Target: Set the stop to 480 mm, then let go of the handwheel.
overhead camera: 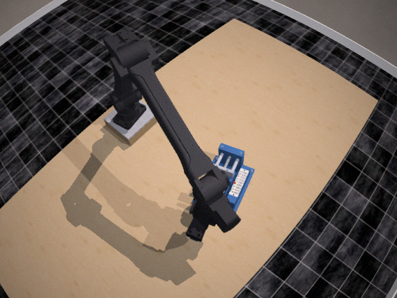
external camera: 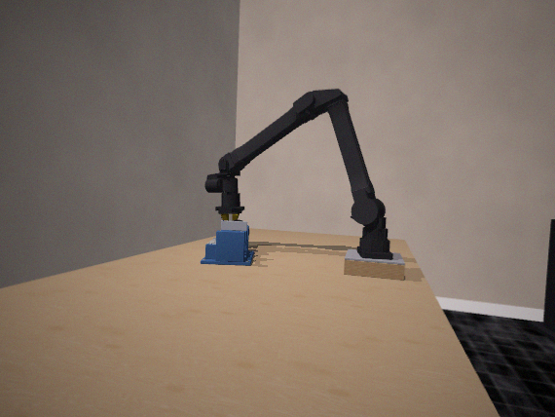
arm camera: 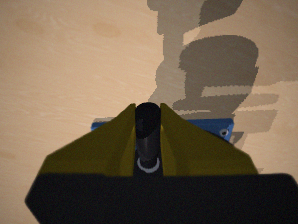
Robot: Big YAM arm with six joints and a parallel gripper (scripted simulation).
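My gripper is now 1 cm past the black handwheel and 3 cm to the right of it. The rest, counted from my hand: sliding stop block (4 cm behind, 15 cm to the left, 2 cm above); then black handwheel handle (1 cm to the left).
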